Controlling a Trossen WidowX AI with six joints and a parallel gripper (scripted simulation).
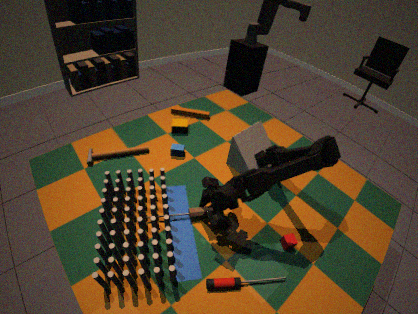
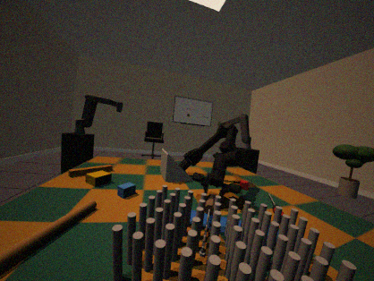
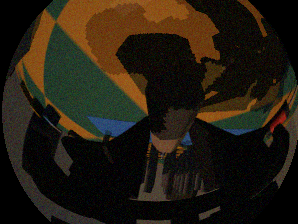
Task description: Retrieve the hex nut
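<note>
My gripper tip is 90 mm short of the blue taped strip and 10 mm above it. Round my gripper tip: red cube: 160 mm behind, 290 mm to the left, 10 mm above; thin hook tool: 90 mm ahead, 50 mm to the right; blue cube: 130 mm behind, 310 mm to the right, 10 mm above.
</note>
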